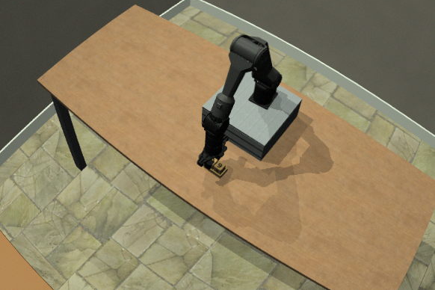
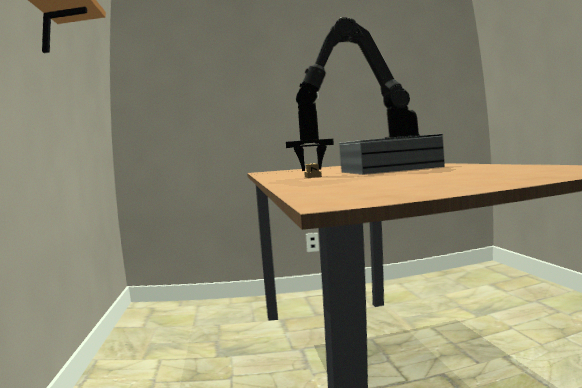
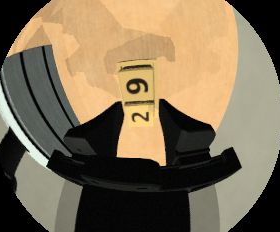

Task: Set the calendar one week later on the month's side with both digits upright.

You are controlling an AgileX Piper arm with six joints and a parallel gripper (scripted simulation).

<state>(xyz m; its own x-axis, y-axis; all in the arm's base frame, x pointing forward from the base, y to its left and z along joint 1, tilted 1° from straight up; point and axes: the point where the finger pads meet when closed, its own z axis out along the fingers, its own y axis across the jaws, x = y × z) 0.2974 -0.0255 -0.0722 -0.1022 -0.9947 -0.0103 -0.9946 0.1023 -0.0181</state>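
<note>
Right now my hand is right at the wooden cube. Round my hand: tan calendar tray: 2 cm to the left, 2 cm below; then digit cube: 3 cm to the left.
</note>
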